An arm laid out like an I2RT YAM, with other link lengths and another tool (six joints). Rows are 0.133 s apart.
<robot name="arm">
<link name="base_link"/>
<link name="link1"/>
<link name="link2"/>
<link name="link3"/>
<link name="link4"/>
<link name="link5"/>
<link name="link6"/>
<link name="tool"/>
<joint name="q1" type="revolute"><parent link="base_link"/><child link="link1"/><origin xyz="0 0 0.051" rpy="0 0 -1.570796"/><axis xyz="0 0 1"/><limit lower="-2.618" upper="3.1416"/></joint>
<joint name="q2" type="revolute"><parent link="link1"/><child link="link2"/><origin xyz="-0.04 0.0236 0.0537" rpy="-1.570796 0 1.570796"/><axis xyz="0 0 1"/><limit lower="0" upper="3.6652"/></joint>
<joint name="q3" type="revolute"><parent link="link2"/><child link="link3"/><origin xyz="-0.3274 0 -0.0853" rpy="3.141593 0 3.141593"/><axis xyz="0 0 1"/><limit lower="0" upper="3.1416"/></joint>
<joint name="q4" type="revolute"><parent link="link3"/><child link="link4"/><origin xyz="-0.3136 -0.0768 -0.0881" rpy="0 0 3.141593"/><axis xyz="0 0 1"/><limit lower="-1.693" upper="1.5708"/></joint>
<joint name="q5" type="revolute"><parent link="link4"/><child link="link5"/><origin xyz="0.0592 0.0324 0.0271" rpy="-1.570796 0 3.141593"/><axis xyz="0 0 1"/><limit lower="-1.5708" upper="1.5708"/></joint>
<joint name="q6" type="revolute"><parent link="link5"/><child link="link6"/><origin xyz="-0.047 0 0.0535" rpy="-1.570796 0 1.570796"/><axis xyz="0 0 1"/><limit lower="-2.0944" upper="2.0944"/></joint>
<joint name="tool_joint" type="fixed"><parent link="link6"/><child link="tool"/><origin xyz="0.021 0.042 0.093" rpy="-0.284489 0 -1.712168"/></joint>
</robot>
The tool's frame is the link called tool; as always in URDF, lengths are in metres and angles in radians.
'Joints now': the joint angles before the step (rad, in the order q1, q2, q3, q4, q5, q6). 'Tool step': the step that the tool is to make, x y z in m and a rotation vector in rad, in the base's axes. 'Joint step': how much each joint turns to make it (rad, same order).
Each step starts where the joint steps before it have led.
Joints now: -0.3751 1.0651 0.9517 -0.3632 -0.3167 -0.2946
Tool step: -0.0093 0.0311 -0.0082 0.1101 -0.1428 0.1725
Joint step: 0.0129 -0.0504 -0.1438 0.2220 -0.2080 0.0845
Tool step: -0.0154 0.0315 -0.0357 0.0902 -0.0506 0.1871
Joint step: 0.0238 -0.0195 -0.1654 0.1945 -0.1873 0.0549
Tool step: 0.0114 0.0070 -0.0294 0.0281 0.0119 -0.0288
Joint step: 0.0604 0.0446 -0.0765 0.1393 0.0789 0.0610
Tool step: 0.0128 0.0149 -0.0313 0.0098 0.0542 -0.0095
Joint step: 0.0814 0.0709 -0.0390 0.0708 0.0878 0.0287
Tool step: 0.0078 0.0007 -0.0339 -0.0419 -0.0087 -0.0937
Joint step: 0.0569 0.0614 -0.0801 0.1612 0.1556 0.0090
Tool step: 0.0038 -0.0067 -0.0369 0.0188 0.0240 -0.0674
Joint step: 0.0115 0.0941 -0.0697 0.1517 0.0706 0.0411
